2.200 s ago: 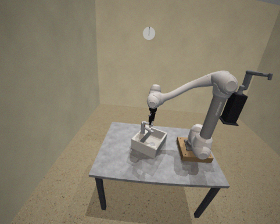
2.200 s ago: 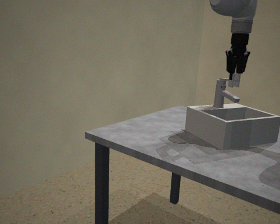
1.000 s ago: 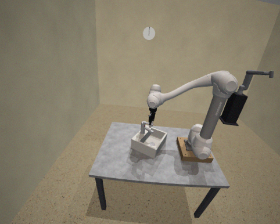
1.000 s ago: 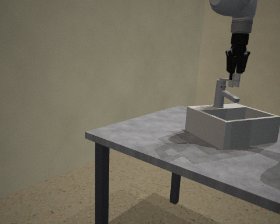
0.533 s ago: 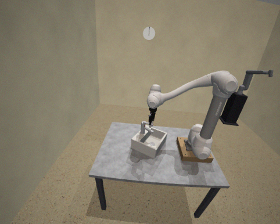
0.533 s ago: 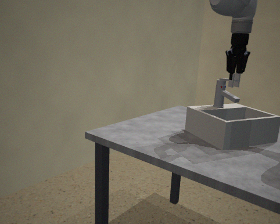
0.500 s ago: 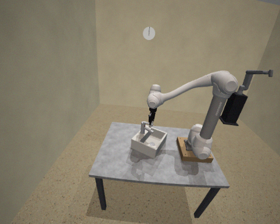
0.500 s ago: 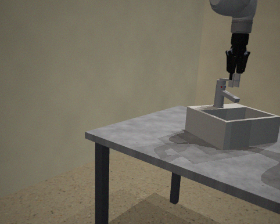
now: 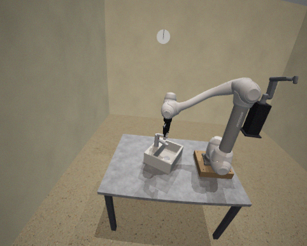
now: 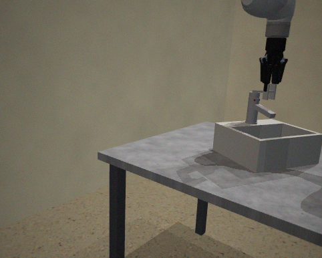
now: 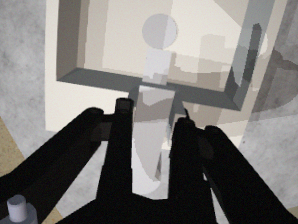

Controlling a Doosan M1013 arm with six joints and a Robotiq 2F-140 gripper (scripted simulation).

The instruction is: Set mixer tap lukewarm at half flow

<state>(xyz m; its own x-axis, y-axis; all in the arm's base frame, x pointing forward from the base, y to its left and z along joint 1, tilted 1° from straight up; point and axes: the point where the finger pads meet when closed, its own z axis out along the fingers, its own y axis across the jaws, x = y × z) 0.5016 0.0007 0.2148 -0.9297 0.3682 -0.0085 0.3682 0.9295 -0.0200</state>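
My gripper is now 6 cm short of the grey mixer tap, 5 cm above it and 2 cm to the left of it. The rest, counted from my hand: white basin 24 cm below, 3 cm behind, 1 cm to the left; then lever 3 cm ahead, 1 cm to the right.
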